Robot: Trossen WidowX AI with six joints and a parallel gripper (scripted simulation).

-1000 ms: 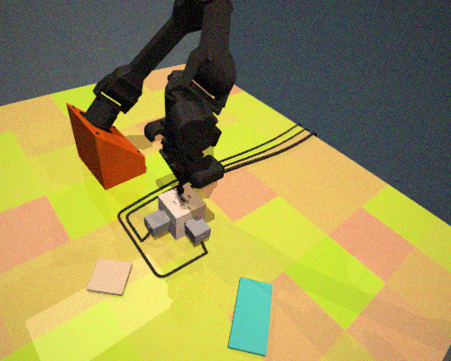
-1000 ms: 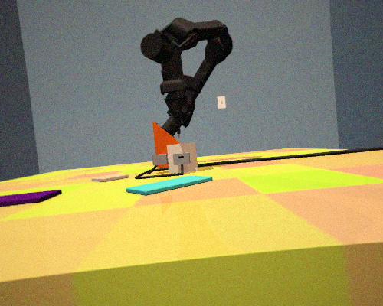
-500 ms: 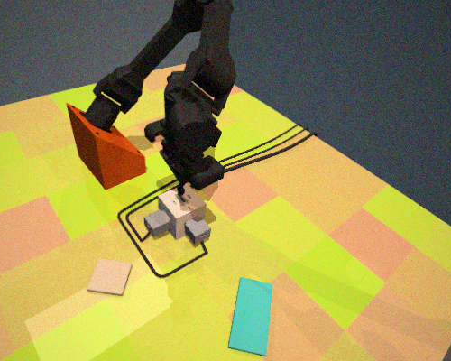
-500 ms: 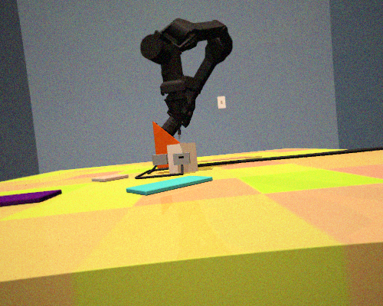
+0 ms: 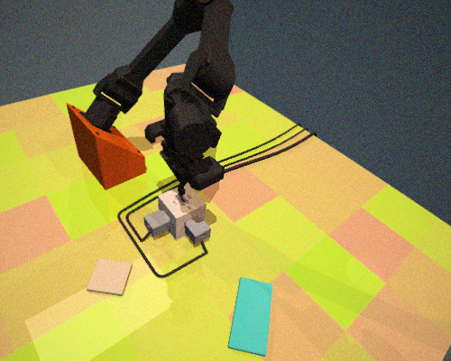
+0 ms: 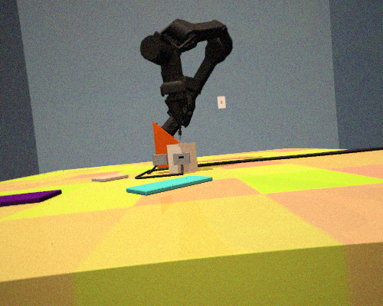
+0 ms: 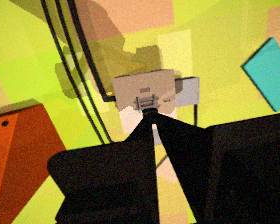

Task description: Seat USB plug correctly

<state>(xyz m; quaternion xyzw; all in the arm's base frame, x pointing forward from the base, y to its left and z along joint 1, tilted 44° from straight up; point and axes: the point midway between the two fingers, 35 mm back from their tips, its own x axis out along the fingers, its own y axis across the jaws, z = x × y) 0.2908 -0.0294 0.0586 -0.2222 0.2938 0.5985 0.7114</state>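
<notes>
Now: the USB socket 6 cm below my gripper tip. From my gripper tip the other things lie so: beige tile 1 cm ahead, 20 cm to the right, 12 cm below; then USB plug 2 cm below; then teal slab 26 cm ahead, 6 cm to the right, 12 cm below.
</notes>
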